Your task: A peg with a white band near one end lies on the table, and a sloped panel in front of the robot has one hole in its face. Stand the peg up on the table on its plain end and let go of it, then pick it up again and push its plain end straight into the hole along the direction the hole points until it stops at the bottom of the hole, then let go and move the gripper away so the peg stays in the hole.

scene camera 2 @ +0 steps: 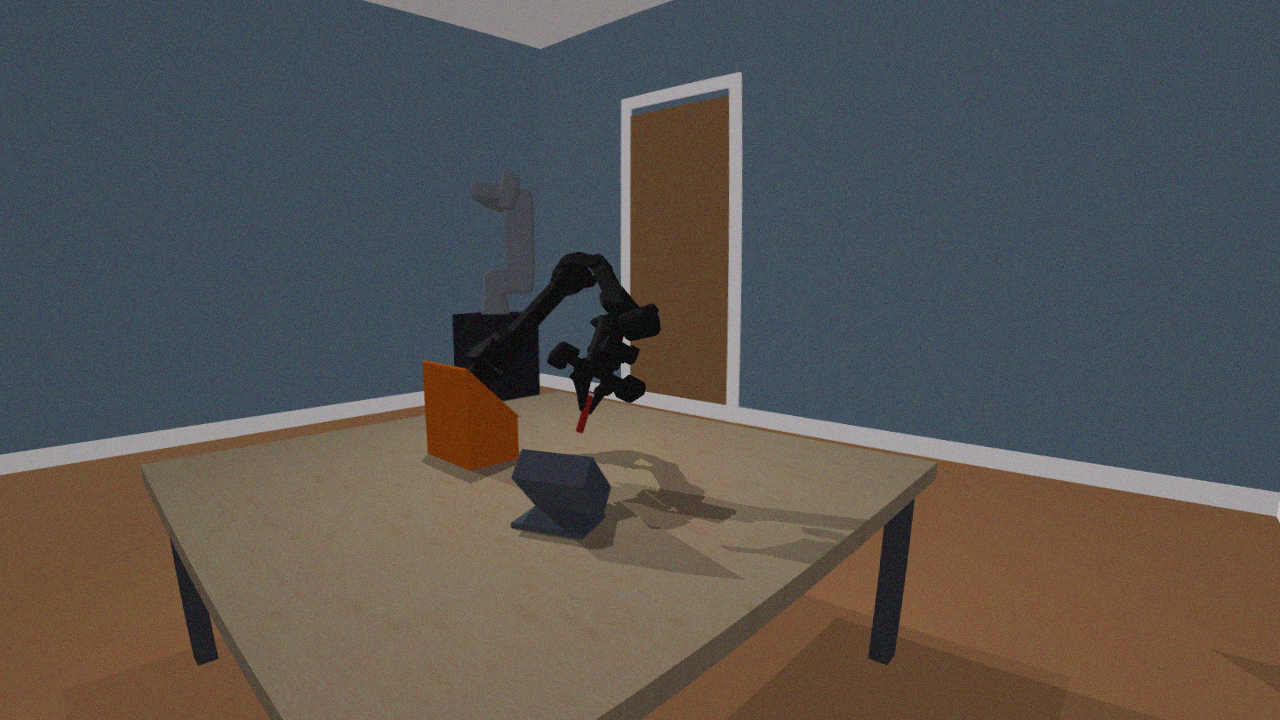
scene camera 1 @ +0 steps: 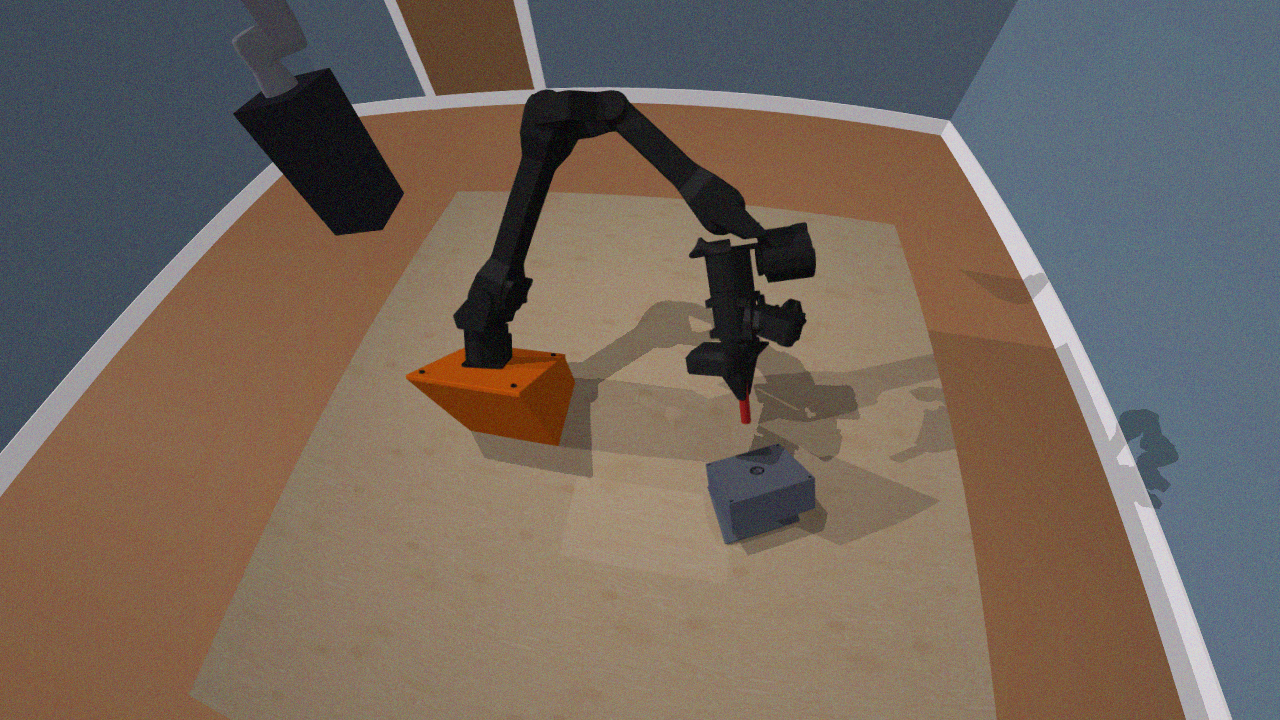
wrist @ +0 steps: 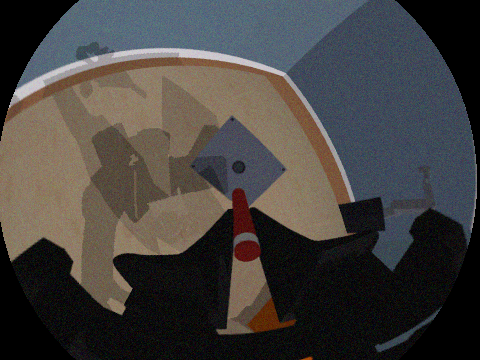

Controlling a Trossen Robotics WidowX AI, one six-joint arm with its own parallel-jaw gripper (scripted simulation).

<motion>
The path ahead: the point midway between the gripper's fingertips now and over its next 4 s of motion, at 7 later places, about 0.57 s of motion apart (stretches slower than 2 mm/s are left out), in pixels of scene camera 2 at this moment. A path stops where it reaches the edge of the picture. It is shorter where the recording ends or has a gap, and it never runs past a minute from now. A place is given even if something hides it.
The gripper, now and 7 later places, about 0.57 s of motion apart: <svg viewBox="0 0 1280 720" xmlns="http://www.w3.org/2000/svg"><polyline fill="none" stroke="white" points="585,412 582,424 578,433 575,442 574,444 574,445 573,451 571,456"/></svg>
</motion>
